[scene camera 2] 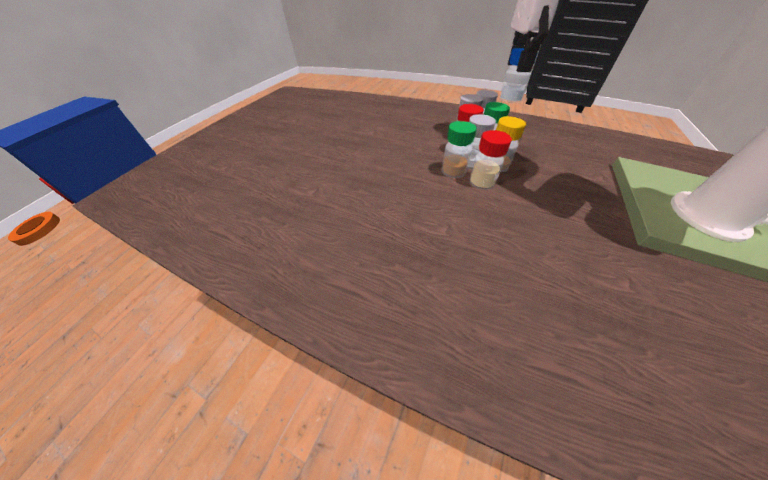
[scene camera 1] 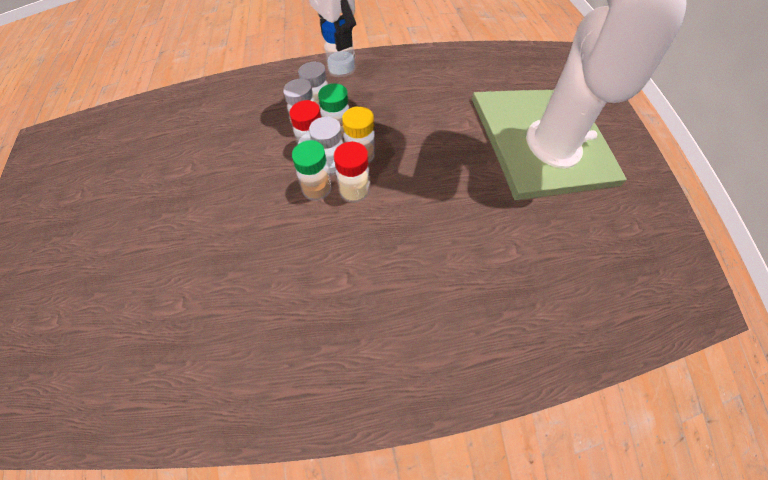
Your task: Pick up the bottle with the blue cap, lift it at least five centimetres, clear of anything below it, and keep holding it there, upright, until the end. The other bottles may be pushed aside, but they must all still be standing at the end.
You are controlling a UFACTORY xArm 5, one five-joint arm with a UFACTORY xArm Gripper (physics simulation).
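Places are measured from the arm's base along level axes (x back, y right, z up), in millimetres.
Pixels of known places: gripper, fingertip midpoint: (scene camera 2: 518,68) (scene camera 1: 337,41); arm's base at its link origin: (scene camera 2: 707,216) (scene camera 1: 554,144).
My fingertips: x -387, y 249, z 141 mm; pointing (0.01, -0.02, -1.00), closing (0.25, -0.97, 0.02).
Ahead of a thing's pixels: the offset from my fingertips to its top centre.
The bottle with the blue cap @[dx +3, dy -2, dz +39 mm] (scene camera 1: 340,61) (scene camera 2: 514,86) hangs upright in the air, behind the group of bottles and above their cap height in scene camera 2. My gripper (scene camera 1: 336,35) (scene camera 2: 519,56) is shut on it at the cap; one black finger covers part of the cap, and the other is mostly hidden. The other bottles stand upright close together: a front green-capped one @[dx -99, dy -209, dz -61 mm] (scene camera 1: 308,157) (scene camera 2: 461,133), a front red-capped one @[dx -34, dy -234, dz -61 mm] (scene camera 1: 351,159) (scene camera 2: 495,143), a yellow-capped one @[dx -2, dy -157, dz -61 mm] (scene camera 1: 357,122) (scene camera 2: 511,128), and several with grey, red and green caps behind.
The arm's base stands on a green slab (scene camera 1: 498,133) (scene camera 2: 631,192) to the right of the bottles. A black slatted panel (scene camera 2: 583,50) shows beside the gripper in scene camera 2. A blue bin (scene camera 2: 90,150) and an orange ring (scene camera 2: 15,233) are beyond the table's left edge.
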